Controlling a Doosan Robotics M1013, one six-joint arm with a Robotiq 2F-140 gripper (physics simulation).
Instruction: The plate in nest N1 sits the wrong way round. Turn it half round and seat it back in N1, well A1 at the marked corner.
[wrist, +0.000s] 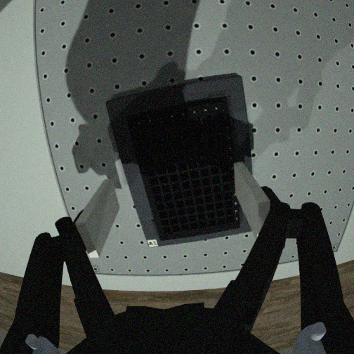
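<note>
The black well plate sits in the dark grey nest N1 in the middle of the wrist view. Its far half lies in deep shadow. A white label reading A1 marks the nest's near left corner. Small light marks show along the plate's far edge and at its right edge; I cannot read them surely. My gripper is open, with one finger pad to the left of the nest and the other over its right edge. No thing is held between the pads.
The nest stands on a grey board with rows of small holes. A pale surface borders the board at the left, and a brown wooden surface shows at the bottom. Shadows of the arm fall across the board.
</note>
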